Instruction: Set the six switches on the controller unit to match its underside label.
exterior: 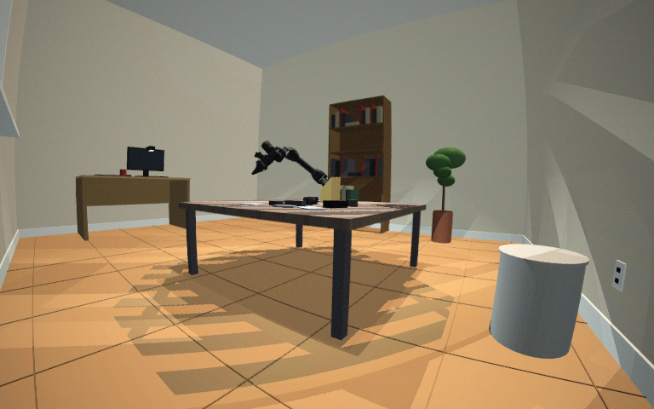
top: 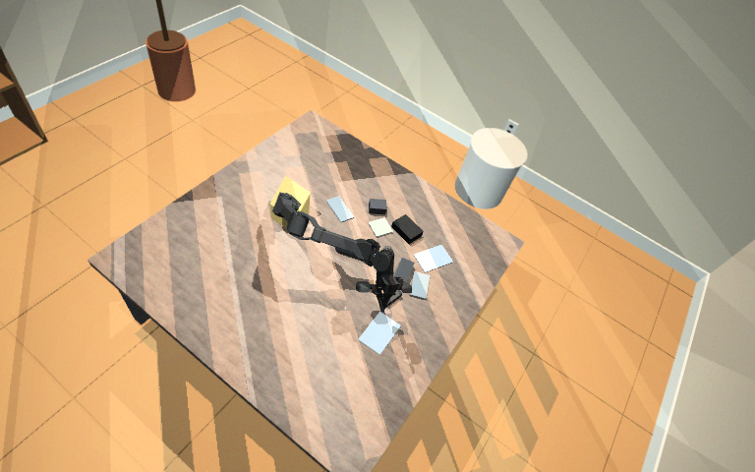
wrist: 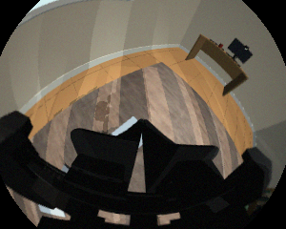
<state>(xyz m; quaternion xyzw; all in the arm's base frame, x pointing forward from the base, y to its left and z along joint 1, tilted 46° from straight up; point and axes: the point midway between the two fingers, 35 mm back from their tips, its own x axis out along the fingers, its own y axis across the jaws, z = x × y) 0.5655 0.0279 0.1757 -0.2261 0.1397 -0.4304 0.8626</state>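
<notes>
Right now my gripper tip is 40 cm to the right of the cream card, 32 cm past it and 18 cm above it. The rest, counted from my gripper tip: dark box 48 cm to the left, 23 cm behind, 17 cm below; grey plate 30 cm to the left, 18 cm below, 1 cm behind.
</notes>
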